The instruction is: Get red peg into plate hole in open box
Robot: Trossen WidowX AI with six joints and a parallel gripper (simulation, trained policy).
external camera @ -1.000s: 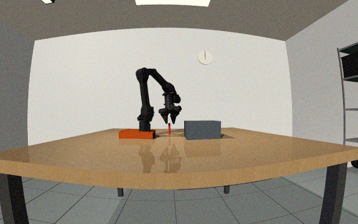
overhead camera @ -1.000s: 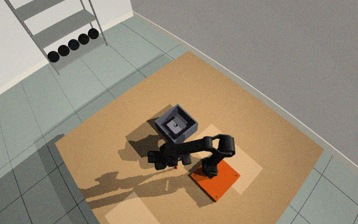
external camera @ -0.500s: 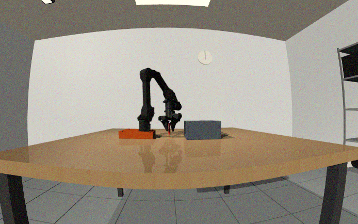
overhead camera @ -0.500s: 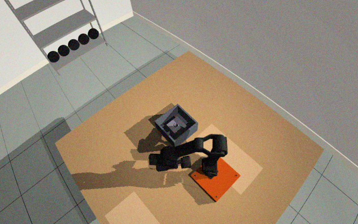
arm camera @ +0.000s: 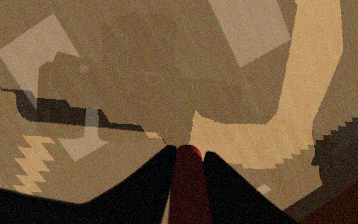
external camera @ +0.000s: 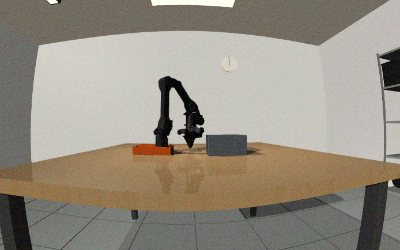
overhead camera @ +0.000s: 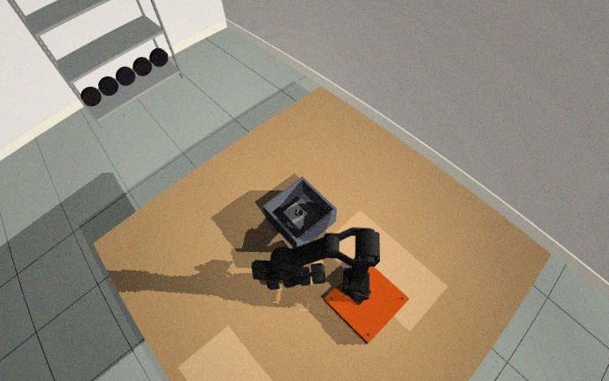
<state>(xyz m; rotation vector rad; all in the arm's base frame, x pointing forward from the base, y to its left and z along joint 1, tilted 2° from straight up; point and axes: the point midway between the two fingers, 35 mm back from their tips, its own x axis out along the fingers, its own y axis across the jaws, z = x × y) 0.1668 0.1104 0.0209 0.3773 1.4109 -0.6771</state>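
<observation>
Right now the plate is 18 cm ahead of my gripper tip, 17 cm to the right of it and 3 cm above it. The rest, counted from my gripper tip: grey box: 18 cm ahead, 17 cm to the right, 1 cm above; red peg: 3 cm above, 1 cm to the left.
</observation>
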